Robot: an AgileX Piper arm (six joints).
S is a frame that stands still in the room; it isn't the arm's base.
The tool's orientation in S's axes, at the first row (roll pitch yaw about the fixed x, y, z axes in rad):
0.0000, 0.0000, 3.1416
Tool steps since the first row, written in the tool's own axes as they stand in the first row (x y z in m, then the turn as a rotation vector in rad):
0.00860, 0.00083, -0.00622, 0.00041, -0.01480, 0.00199
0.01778, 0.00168, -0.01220, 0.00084, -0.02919, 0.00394
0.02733, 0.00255, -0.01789, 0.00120, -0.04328, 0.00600
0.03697, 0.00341, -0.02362, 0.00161, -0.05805, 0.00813
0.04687, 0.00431, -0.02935, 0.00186, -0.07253, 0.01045
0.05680, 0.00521, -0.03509, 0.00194, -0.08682, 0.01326
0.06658, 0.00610, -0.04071, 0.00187, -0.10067, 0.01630
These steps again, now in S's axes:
-0.00860, -0.00083, -0.00622, -0.00041, 0.01480, 0.00199
-0.01778, -0.00168, -0.01220, -0.00084, 0.02919, 0.00394
-0.02733, -0.00255, -0.01789, -0.00120, 0.04328, 0.00600
-0.03697, -0.00341, -0.02362, -0.00161, 0.05805, 0.00813
-0.04687, -0.00431, -0.02935, -0.00186, 0.07253, 0.01045
-0.05680, -0.00521, -0.03509, -0.00194, 0.08682, 0.01326
-0.06658, -0.00610, -0.04071, -0.00187, 0.10067, 0.01630

